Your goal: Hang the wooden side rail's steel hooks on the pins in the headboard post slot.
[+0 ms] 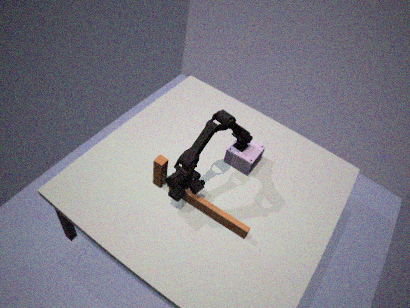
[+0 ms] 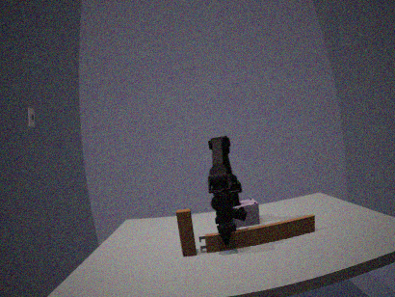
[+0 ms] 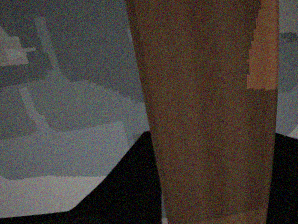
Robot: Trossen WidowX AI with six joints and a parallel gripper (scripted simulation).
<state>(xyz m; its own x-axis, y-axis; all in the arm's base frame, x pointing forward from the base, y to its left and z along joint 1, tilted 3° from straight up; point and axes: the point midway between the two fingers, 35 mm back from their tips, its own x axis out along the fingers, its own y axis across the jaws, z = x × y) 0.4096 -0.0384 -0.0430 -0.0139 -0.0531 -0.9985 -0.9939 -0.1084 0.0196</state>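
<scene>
Right now the headboard post is 20 mm ahead of my gripper tip, 140 mm to the right of it and 70 mm above it.
</scene>
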